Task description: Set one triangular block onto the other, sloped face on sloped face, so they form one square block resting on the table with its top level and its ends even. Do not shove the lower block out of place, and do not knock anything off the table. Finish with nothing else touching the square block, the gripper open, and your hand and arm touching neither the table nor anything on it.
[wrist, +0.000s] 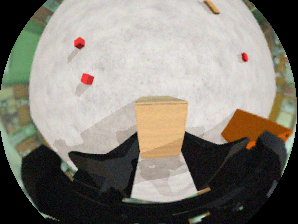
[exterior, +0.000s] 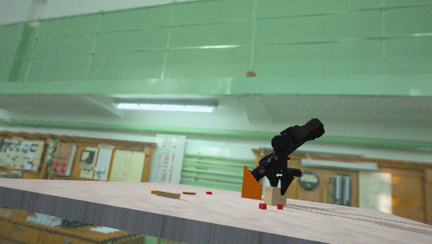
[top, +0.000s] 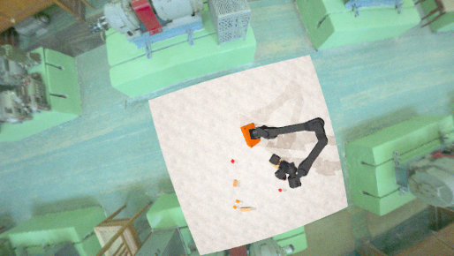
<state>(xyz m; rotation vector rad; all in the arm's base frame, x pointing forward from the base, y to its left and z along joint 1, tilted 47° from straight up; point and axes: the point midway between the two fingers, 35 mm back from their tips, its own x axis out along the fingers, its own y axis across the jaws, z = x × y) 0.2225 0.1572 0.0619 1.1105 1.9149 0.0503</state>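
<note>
Right now the tan triangular block is 1 cm above my gripper tip.
</note>
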